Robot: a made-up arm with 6 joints. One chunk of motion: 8 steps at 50 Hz.
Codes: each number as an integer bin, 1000 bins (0 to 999) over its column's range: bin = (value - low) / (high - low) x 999, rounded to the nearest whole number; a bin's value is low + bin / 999 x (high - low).
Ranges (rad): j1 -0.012..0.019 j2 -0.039..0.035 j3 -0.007..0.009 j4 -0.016..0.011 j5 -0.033..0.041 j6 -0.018..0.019
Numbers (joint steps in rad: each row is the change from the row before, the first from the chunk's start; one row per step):
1: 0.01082 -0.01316 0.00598 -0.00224 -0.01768 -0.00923
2: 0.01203 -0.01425 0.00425 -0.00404 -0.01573 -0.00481
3: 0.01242 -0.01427 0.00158 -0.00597 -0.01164 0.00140
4: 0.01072 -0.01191 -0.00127 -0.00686 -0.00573 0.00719
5: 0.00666 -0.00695 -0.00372 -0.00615 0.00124 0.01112
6: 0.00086 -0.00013 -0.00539 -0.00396 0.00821 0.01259
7: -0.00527 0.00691 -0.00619 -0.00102 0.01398 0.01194
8: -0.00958 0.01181 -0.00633 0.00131 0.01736 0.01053
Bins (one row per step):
1: 735 349 810 509 207 237
2: 774 334 702 443 233 356
3: 787 334 536 371 288 524
4: 732 366 358 338 368 680
5: 601 433 205 364 462 786
6: 414 525 101 445 556 826
7: 217 620 51 554 634 808
8: 78 686 42 640 680 770

